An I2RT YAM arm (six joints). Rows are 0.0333 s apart.
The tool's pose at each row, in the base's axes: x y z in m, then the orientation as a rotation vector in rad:
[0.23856 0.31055 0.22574 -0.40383 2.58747 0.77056]
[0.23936 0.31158 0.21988 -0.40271 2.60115 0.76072]
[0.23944 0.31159 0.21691 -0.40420 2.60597 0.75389]
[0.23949 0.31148 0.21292 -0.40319 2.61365 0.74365]
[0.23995 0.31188 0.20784 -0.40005 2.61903 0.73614]
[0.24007 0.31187 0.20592 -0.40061 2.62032 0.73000]
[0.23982 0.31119 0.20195 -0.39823 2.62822 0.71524]
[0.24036 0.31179 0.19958 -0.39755 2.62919 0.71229]
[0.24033 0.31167 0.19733 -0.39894 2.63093 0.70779]
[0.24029 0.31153 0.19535 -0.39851 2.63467 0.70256]
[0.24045 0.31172 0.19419 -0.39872 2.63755 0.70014]
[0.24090 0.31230 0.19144 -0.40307 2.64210 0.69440]
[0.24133 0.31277 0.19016 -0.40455 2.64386 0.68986]
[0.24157 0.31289 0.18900 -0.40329 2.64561 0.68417]
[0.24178 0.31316 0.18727 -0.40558 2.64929 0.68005]
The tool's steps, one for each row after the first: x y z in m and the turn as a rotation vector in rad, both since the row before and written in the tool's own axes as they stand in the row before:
[0.00183 -0.00213 0.00530 0.00813 0.01094 0.00315]
[0.00126 -0.00135 0.00232 0.00490 0.00405 -0.00078]
[0.00176 -0.00188 0.00305 0.00788 0.00550 0.00104]
[0.00177 -0.00207 0.00433 0.00612 0.00309 0.00221]
[0.00074 -0.00089 0.00154 0.00430 0.00064 -0.00117]
[0.00207 -0.00218 0.00269 0.01122 0.00488 0.00110]
[0.00045 -0.00070 0.00236 0.00223 0.00036 0.00016]
[0.00102 -0.00104 0.00172 0.00304 0.00152 -0.00122]
[0.00092 -0.00093 0.00150 0.00395 0.00276 0.00043]
[0.00033 -0.00038 0.00108 0.00183 0.00247 0.00030]
[0.00068 -0.00082 0.00264 0.00361 0.00489 -0.00245]
[0.00008 -0.00029 0.00140 0.00305 0.00159 -0.00125]
[0.00026 -0.00046 0.00107 0.00427 0.00066 0.00027]
[0.00050 -0.00055 0.00160 0.00272 0.00367 -0.00110]

